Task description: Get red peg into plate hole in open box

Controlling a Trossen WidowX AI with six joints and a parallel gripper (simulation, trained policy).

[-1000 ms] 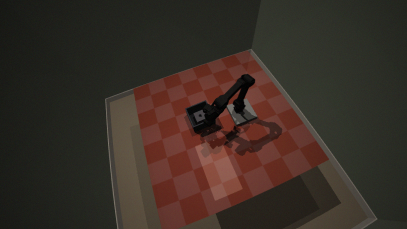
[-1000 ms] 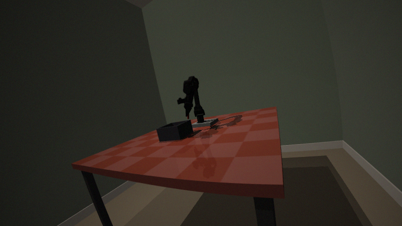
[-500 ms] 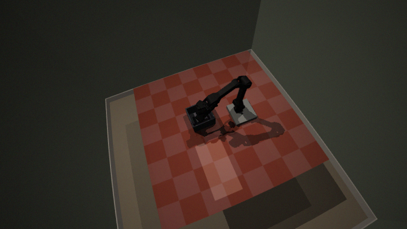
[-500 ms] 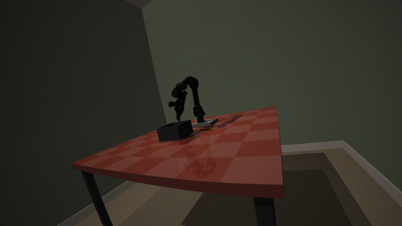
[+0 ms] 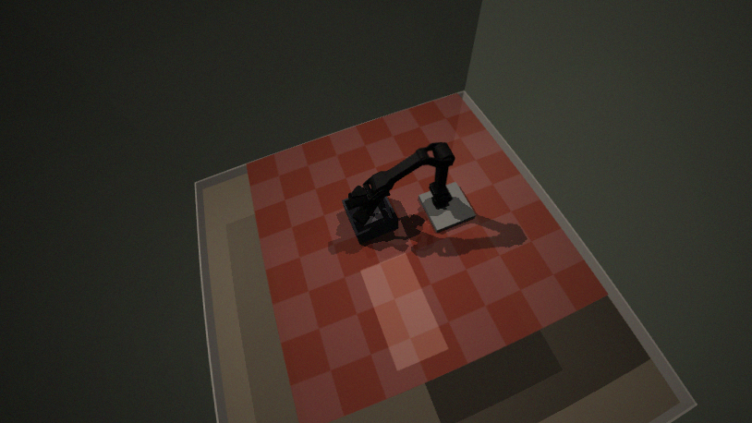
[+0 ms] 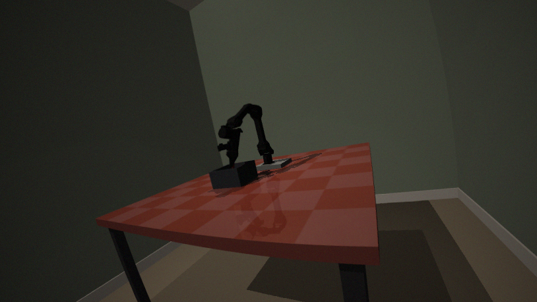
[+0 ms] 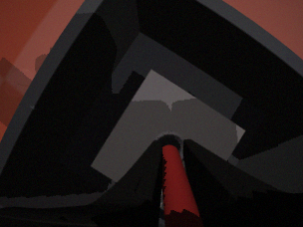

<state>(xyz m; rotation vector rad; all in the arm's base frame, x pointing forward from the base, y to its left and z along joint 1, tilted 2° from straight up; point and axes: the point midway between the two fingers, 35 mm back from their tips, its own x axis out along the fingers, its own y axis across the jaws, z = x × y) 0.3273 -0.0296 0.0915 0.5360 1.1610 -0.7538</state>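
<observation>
The red peg is 10 mm behind my gripper tip, 10 mm to the left of it and 20 mm above it. Round my gripper tip: box (10 mm behind, 10 mm to the left, 70 mm below); then grey plate (10 mm behind, 10 mm to the left, 50 mm below).
</observation>
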